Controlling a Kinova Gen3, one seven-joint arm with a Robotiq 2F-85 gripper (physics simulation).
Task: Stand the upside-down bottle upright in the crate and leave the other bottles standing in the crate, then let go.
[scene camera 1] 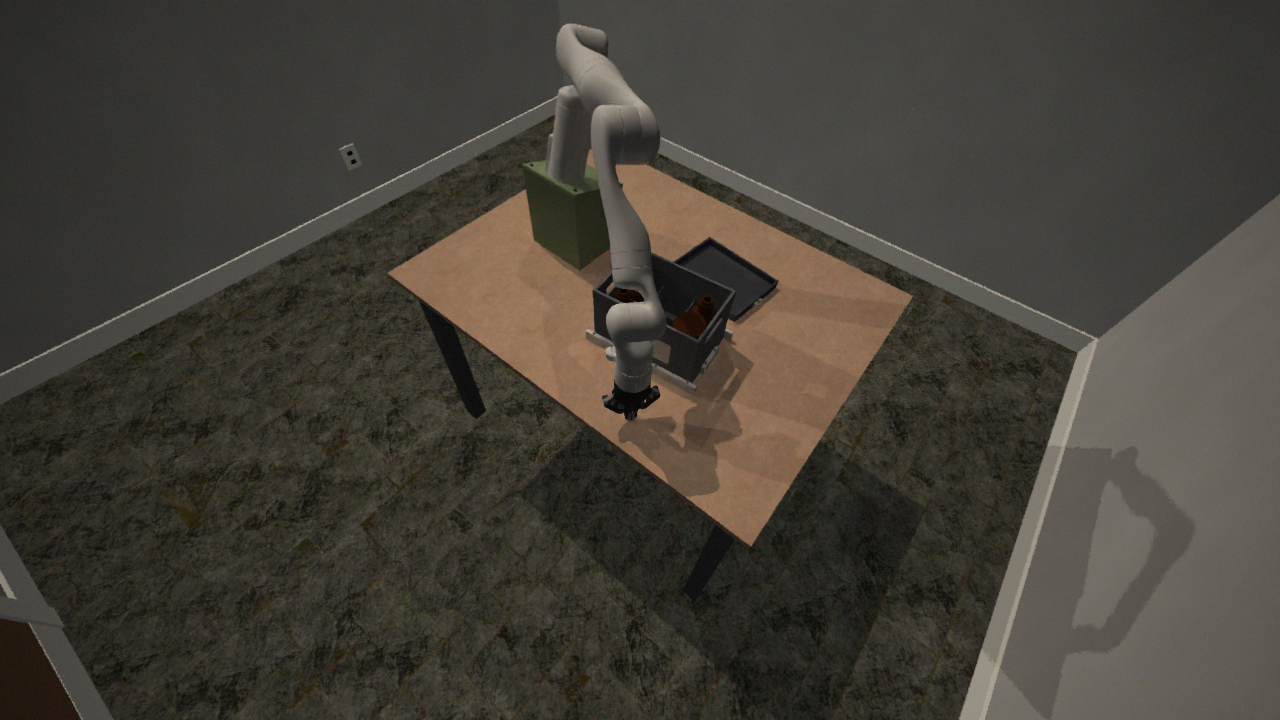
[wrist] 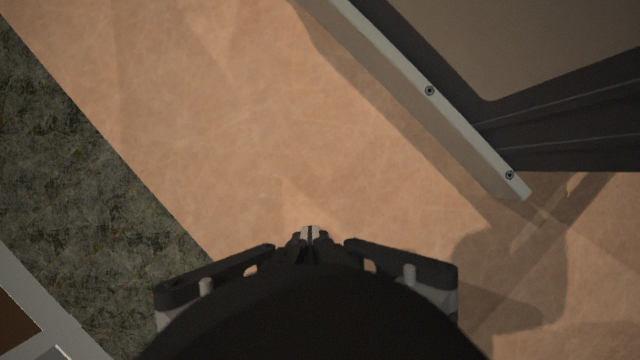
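A dark grey crate (scene camera 1: 681, 353) (wrist: 565, 130) stands on the table, partly behind the arm in the scene view. In its right part a brown bottle (scene camera 1: 690, 321) shows, with a bottle neck (scene camera 1: 707, 304) beside or on it; whether these are one bottle or two I cannot tell. More brown bottle glass (scene camera 1: 628, 294) shows at the crate's left end beside the arm. Which bottle is upside down cannot be told. My gripper (scene camera 1: 631, 416) (wrist: 310, 236) is shut and empty, pointing down above the table's front part, outside the crate.
Light grey rails (scene camera 1: 677, 378) (wrist: 470, 137) run along the crate's base. A dark shallow tray (scene camera 1: 729, 277) lies behind the crate. A green block (scene camera 1: 572, 223) carries the arm's base. The brown table (scene camera 1: 805, 358) (wrist: 225, 125) ends close to the gripper at its front edge.
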